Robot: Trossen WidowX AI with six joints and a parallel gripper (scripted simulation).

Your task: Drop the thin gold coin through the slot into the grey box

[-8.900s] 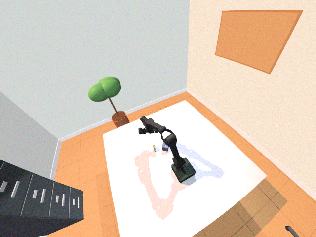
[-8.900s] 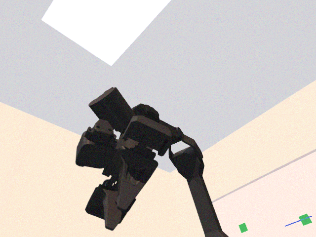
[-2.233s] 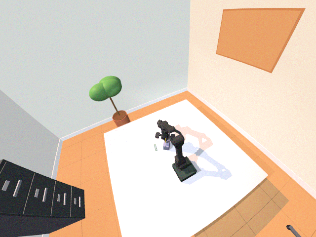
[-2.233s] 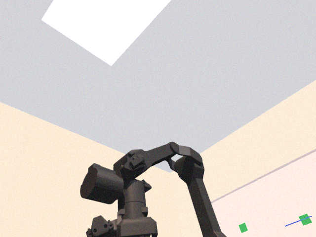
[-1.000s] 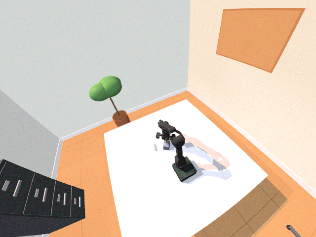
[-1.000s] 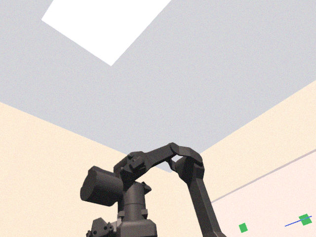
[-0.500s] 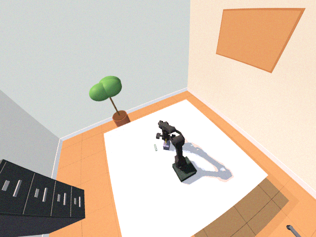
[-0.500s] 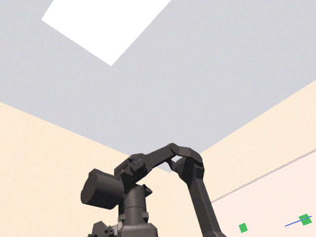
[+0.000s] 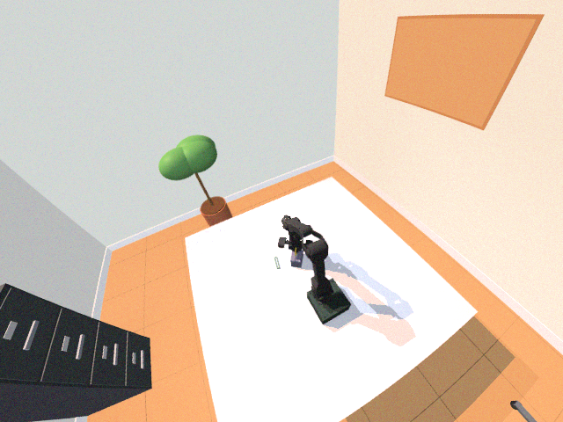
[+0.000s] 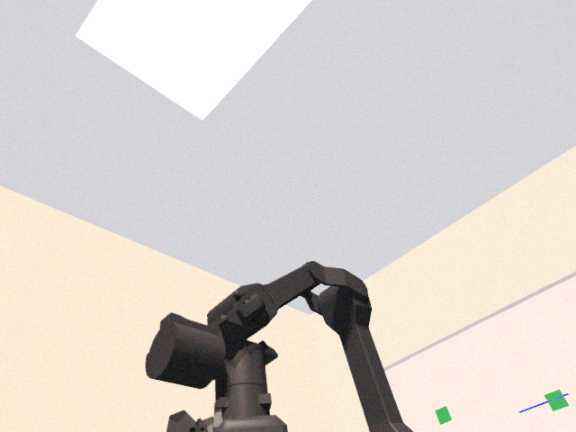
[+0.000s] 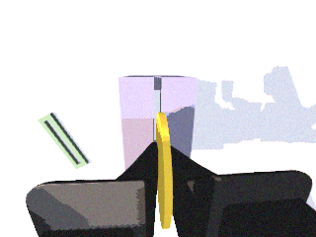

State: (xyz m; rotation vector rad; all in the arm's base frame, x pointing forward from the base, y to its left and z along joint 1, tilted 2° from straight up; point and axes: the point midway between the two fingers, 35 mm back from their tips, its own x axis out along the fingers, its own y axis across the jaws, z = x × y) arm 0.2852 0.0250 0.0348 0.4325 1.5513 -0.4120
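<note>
The gold coin lies 20 mm above my gripper tip.
</note>
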